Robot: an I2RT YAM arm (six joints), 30 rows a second.
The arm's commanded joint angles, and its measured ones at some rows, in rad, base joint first. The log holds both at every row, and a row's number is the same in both.
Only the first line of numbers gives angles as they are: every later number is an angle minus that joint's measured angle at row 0.
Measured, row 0:
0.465, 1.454, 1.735, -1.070, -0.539, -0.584
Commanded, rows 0 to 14:
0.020, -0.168, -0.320, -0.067, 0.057, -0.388
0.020, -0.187, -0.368, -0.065, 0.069, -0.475
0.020, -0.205, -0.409, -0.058, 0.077, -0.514
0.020, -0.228, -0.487, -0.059, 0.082, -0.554
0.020, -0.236, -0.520, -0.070, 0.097, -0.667
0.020, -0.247, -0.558, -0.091, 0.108, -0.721
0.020, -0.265, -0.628, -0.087, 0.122, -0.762
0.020, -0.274, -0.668, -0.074, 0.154, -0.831
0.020, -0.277, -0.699, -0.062, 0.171, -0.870
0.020, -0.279, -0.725, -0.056, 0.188, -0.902
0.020, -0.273, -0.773, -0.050, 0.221, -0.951
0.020, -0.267, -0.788, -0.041, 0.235, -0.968
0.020, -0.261, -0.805, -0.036, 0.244, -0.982
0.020, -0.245, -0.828, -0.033, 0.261, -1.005
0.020, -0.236, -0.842, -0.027, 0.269, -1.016
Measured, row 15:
0.020, -0.250, -0.786, -0.052, 0.178, -0.831
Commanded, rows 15 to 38:
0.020, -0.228, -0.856, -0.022, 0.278, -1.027
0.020, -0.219, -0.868, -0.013, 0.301, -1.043
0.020, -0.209, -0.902, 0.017, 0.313, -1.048
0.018, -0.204, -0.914, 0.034, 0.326, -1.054
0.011, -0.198, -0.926, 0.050, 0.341, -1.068
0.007, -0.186, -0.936, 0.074, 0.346, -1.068
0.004, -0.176, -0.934, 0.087, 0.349, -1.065
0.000, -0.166, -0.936, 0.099, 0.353, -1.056
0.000, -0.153, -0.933, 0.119, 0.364, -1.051
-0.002, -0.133, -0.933, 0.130, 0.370, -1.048
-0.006, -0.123, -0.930, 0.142, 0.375, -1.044
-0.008, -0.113, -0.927, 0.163, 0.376, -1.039
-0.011, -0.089, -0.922, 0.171, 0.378, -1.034
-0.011, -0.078, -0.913, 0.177, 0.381, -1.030
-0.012, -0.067, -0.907, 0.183, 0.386, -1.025
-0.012, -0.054, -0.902, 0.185, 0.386, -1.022
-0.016, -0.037, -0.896, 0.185, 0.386, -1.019
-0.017, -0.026, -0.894, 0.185, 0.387, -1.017
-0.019, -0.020, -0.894, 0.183, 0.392, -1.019
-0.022, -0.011, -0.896, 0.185, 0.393, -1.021
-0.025, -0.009, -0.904, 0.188, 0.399, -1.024
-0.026, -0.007, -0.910, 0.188, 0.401, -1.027
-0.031, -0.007, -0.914, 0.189, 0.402, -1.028
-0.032, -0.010, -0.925, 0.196, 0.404, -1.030
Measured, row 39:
-0.018, -0.014, -0.918, 0.170, 0.374, -1.015
